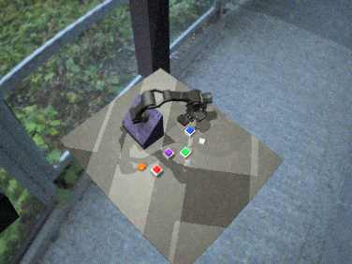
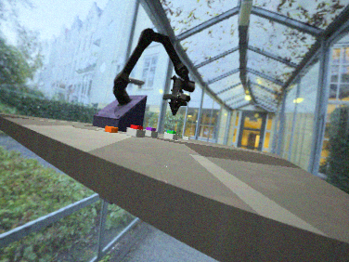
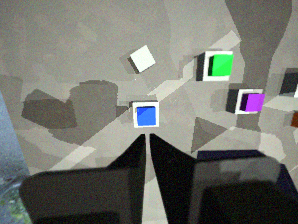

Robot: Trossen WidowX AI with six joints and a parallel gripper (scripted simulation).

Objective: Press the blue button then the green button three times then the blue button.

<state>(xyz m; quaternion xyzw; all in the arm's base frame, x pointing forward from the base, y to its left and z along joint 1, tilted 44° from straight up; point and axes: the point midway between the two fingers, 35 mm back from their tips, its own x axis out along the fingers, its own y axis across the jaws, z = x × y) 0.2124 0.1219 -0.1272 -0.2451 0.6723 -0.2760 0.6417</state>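
Now: the green button 13 cm to the right of my gripper tip, 9 cm below it and 7 cm ahead of it. The rest, counted from my gripper tip: purple button: 20 cm to the right, 9 cm below, 1 cm ahead; blue button: 9 cm below, 1 cm behind; red button: 33 cm to the right, 9 cm below, 4 cm ahead.
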